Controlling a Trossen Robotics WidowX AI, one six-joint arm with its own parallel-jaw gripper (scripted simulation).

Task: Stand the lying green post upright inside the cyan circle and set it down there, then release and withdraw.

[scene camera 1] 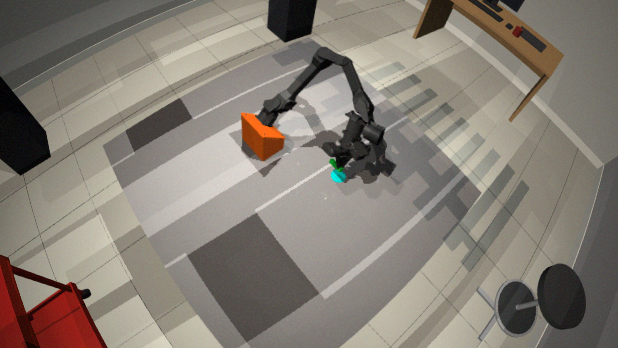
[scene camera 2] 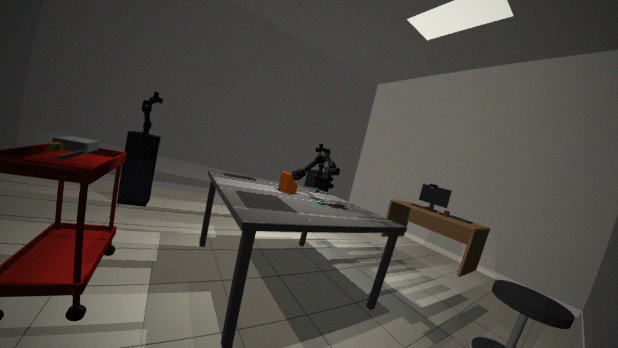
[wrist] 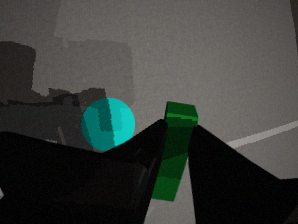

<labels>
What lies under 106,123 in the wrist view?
A cyan circle.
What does my gripper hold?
A green post.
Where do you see a green post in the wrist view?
At 181,118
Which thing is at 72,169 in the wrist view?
My gripper.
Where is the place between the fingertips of my gripper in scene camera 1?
At 339,167
</labels>
